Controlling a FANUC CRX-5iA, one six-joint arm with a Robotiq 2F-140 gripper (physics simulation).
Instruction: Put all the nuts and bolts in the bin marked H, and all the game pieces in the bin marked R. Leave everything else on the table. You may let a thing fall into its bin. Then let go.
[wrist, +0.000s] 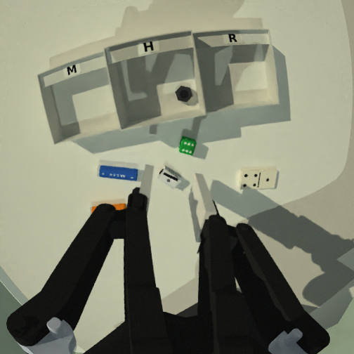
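A black hexagonal nut (184, 94) lies in the bin marked H (114, 95). The bin marked R (273, 75) has no object showing in it. A green die (187, 145) lies on the table in front of the H bin. A white domino (258, 178) with black dots lies to the right. My gripper (171, 182) is partly open with nothing held. In the view, its fingertips stand on either side of a small white block with a black mark (170, 176), to the left of the domino and just below the die.
The bin marked M (48, 111) adjoins the H bin on the left. A blue battery-like piece (118, 172) lies left of the left finger. An orange piece (108, 207) lies below it, partly hidden by the gripper. Dark shadows cross the table at the right.
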